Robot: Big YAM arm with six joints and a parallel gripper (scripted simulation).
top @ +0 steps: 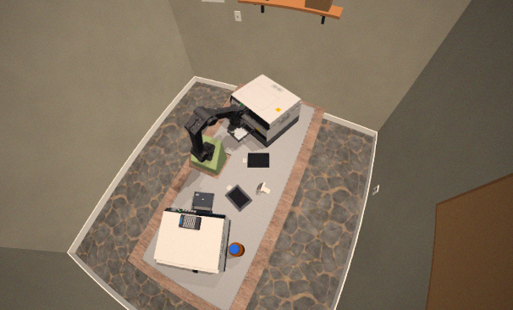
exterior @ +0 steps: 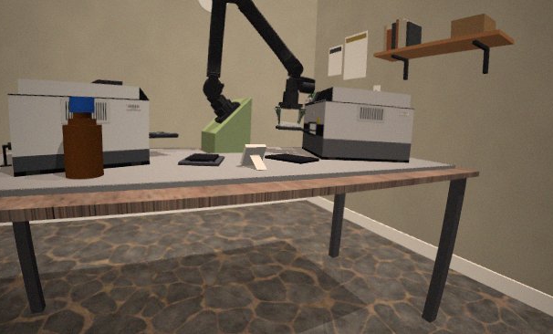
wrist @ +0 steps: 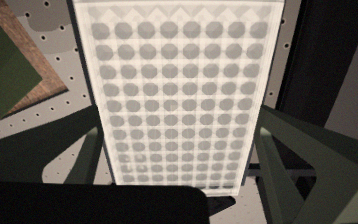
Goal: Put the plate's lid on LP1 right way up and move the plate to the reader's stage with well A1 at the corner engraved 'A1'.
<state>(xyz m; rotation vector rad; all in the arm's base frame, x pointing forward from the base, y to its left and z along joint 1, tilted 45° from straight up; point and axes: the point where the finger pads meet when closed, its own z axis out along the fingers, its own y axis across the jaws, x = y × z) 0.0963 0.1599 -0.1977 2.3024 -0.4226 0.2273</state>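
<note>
Now: hand right at the lidded white well plate. The rest, counted from my hand: black pad (22 cm ahead, 12 cm below, 10 cm to the right); then dark lid (42 cm to the right, 22 cm ahead, 11 cm below); then grey pad (42 cm to the right, 22 cm ahead, 12 cm below).
</note>
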